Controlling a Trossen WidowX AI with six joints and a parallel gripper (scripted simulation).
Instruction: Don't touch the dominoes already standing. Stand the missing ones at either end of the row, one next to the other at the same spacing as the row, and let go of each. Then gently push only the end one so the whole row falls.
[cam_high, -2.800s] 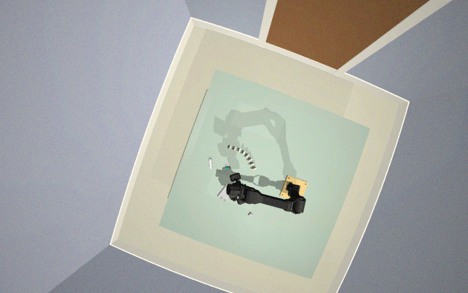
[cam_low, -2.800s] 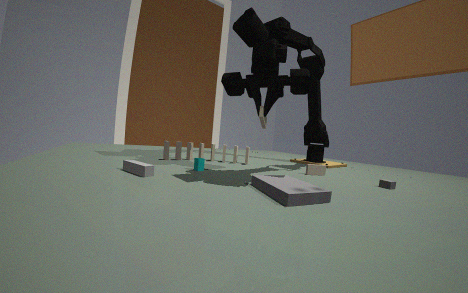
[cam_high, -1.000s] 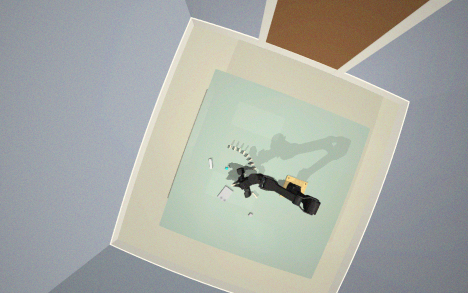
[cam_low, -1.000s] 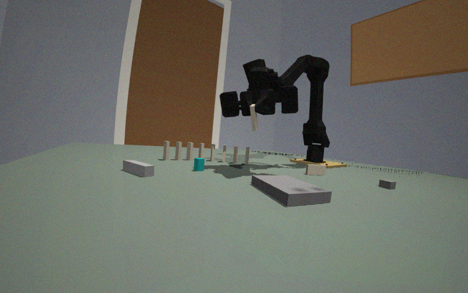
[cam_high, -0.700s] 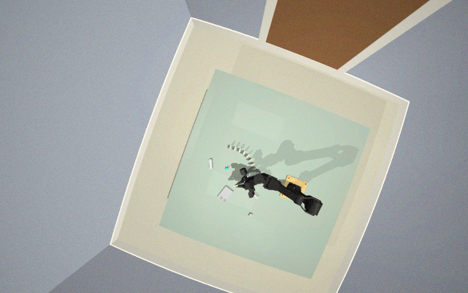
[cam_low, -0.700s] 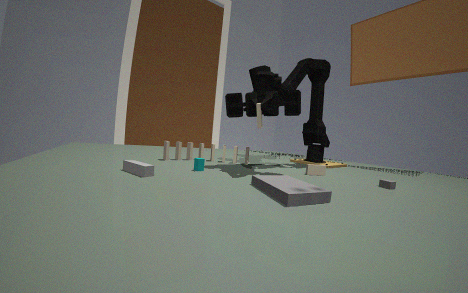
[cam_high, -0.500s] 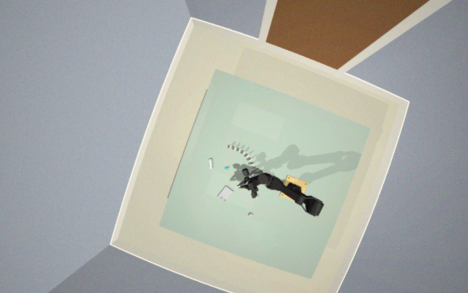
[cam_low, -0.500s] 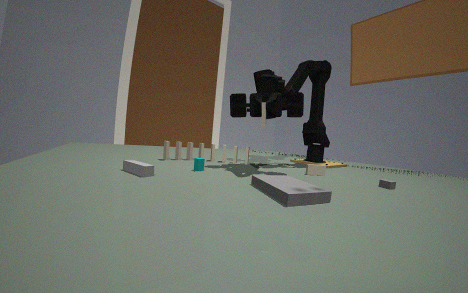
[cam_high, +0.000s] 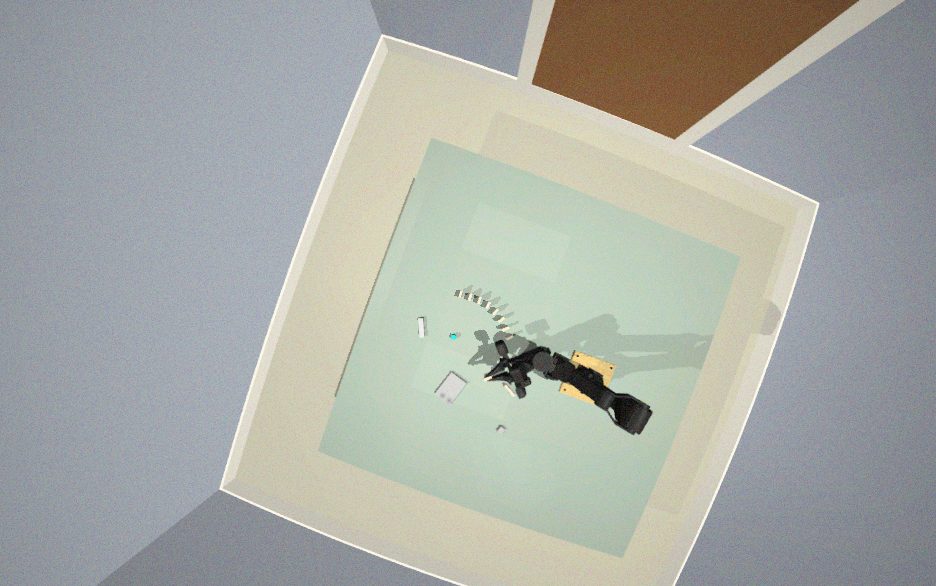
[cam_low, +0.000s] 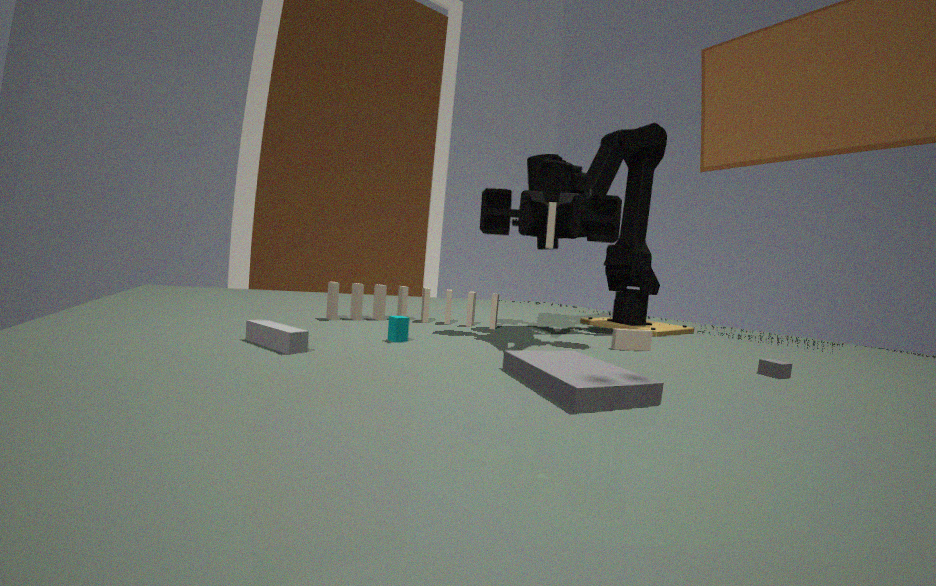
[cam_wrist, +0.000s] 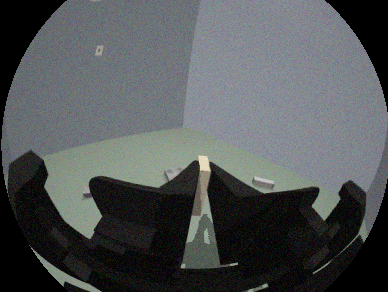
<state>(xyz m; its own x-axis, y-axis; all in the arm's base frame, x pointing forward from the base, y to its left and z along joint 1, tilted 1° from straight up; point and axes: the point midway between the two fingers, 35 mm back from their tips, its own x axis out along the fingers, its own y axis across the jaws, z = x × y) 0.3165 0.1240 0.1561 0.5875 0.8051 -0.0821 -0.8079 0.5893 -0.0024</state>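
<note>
Right now the teal cube is 15 cm ahead of my gripper tip, 4 cm to the right of it and 15 cm below it. Round my gripper tip: flat grey slab: 7 cm ahead, 13 cm to the left, 15 cm below; then grey bar: 28 cm ahead, 1 cm to the right, 15 cm below; then small grey block: 18 cm behind, 18 cm to the left, 15 cm below.
</note>
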